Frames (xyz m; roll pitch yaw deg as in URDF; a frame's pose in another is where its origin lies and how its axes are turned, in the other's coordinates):
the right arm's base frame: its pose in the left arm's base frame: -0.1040 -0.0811 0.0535 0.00 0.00 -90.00
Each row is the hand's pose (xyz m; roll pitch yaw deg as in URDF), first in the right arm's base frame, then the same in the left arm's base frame.
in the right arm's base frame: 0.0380 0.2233 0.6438 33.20 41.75 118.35
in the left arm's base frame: 0.1193 -0.1191 0.6973 33.20 41.75 28.35
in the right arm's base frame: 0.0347 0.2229 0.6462 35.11 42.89 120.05
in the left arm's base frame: 0.1189 -0.1158 0.6997 35.11 42.89 30.05
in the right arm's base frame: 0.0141 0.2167 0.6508 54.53 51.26 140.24
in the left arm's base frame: 0.1127 -0.0952 0.7043 54.53 51.26 50.24
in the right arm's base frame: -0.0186 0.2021 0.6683 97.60 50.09 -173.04
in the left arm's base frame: 0.0981 -0.0625 0.7218 97.60 50.09 96.96
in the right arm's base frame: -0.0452 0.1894 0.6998 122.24 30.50 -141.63
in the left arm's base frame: 0.0854 -0.0359 0.7533 122.24 30.50 128.37
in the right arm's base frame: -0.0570 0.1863 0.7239 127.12 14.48 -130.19
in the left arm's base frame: 0.0823 -0.0241 0.7774 127.12 14.48 139.81
